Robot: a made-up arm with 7 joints. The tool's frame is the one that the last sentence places.
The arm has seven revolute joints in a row. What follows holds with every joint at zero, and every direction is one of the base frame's.
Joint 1 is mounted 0.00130 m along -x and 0.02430 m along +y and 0.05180 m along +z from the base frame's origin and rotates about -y.
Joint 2 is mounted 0.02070 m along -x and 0.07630 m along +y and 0.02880 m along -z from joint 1 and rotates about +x.
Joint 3 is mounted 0.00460 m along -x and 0.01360 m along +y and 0.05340 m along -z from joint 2 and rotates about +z.
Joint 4 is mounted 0.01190 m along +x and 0.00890 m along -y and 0.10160 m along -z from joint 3 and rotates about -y.
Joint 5 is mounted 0.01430 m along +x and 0.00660 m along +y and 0.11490 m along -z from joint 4 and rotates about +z.
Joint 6 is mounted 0.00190 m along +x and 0.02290 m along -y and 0.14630 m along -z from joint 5 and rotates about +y.
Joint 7 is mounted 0.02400 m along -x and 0.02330 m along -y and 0.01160 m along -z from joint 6 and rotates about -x.
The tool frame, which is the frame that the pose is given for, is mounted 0.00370 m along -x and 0.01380 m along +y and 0.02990 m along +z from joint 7; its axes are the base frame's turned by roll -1.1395, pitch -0.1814 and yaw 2.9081 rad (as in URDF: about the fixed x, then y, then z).
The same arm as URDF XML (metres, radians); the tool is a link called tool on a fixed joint. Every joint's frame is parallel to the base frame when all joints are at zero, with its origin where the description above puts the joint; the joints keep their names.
<robot name="arm">
  <link name="base"/>
  <link name="link1"/>
  <link name="link2"/>
  <link name="link3"/>
  <link name="link4"/>
  <link name="link5"/>
  <link name="link6"/>
  <link name="link7"/>
  <link name="tool"/>
  <joint name="joint 1" type="continuous">
    <parent link="base"/>
    <child link="link1"/>
    <origin xyz="-0.0013 0.0243 0.0518" rpy="0 0 0"/>
    <axis xyz="0 -1 0"/>
  </joint>
  <joint name="joint 2" type="continuous">
    <parent link="link1"/>
    <child link="link2"/>
    <origin xyz="-0.0207 0.0763 -0.0288" rpy="0 0 0"/>
    <axis xyz="1 0 0"/>
  </joint>
  <joint name="joint 3" type="continuous">
    <parent link="link2"/>
    <child link="link3"/>
    <origin xyz="-0.0046 0.0136 -0.0534" rpy="0 0 0"/>
    <axis xyz="0 0 1"/>
  </joint>
  <joint name="joint 4" type="continuous">
    <parent link="link3"/>
    <child link="link4"/>
    <origin xyz="0.0119 -0.0089 -0.1016" rpy="0 0 0"/>
    <axis xyz="0 -1 0"/>
  </joint>
  <joint name="joint 5" type="continuous">
    <parent link="link4"/>
    <child link="link5"/>
    <origin xyz="0.0143 0.0066 -0.1149" rpy="0 0 0"/>
    <axis xyz="0 0 1"/>
  </joint>
  <joint name="joint 6" type="continuous">
    <parent link="link5"/>
    <child link="link6"/>
    <origin xyz="0.0019 -0.0229 -0.1463" rpy="0 0 0"/>
    <axis xyz="0 1 0"/>
  </joint>
  <joint name="joint 7" type="continuous">
    <parent link="link6"/>
    <child link="link7"/>
    <origin xyz="-0.024 -0.0233 -0.0116" rpy="0 0 0"/>
    <axis xyz="-1 0 0"/>
  </joint>
  <joint name="tool_joint" type="fixed">
    <parent link="link7"/>
    <child link="tool"/>
    <origin xyz="-0.0037 0.0138 0.0299" rpy="-1.1395 -0.1814 2.9081"/>
  </joint>
</robot>

